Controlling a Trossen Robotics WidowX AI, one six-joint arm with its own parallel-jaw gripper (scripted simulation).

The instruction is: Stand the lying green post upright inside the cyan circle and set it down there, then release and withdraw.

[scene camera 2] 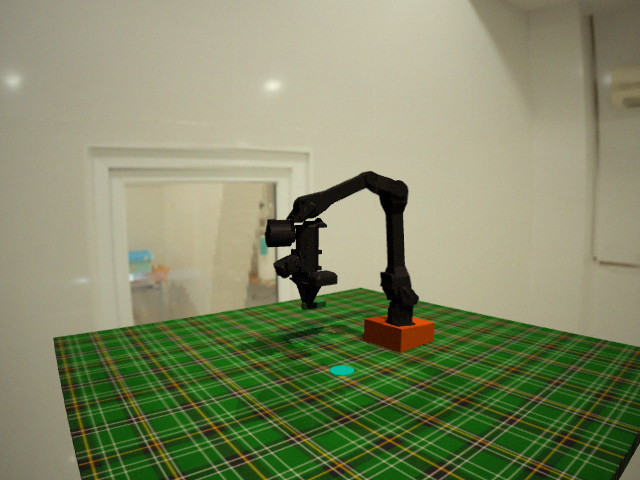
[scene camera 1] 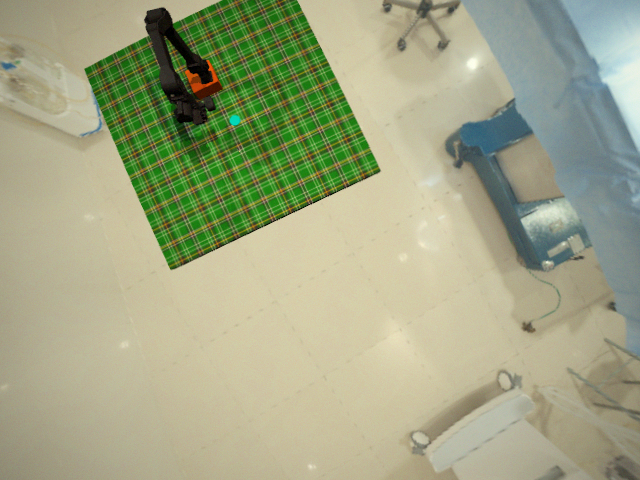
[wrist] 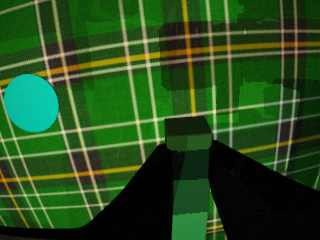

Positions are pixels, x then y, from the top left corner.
Scene:
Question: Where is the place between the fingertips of the gripper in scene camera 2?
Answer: At 306, 305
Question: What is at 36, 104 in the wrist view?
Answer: A cyan circle.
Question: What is the gripper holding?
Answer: A green post.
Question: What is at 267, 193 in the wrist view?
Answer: The gripper.

